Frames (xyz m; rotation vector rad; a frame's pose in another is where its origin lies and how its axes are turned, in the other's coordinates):
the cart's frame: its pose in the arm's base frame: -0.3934 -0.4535 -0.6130 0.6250 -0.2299 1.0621
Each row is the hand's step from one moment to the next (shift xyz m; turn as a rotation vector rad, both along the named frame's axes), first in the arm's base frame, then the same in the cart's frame.
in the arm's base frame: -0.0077 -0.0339 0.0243 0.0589 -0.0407 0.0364
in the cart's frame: -0.0176 0.0042 0.0384 0.0152 -0.0514 0.0598
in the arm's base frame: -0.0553 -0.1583 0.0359 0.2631 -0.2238 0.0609
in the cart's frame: -0.1275 0.0081 0.1144 -0.0107 -0.2810 0.2096
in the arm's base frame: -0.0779 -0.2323 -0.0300 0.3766 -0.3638 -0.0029
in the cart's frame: -0.2239 -0.0212 0.1016 -0.0894 -0.4498 0.2527
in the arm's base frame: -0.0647 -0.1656 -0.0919 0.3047 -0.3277 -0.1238
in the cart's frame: -0.1969 -0.0330 0.0146 -0.1536 -0.4196 0.1260
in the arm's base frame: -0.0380 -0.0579 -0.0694 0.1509 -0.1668 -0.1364
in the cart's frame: -0.0936 -0.0119 -0.0267 -0.1143 -0.2369 0.0045
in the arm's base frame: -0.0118 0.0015 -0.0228 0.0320 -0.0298 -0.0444
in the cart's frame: -0.0152 0.0024 -0.0206 -0.0273 -0.0540 -0.0148
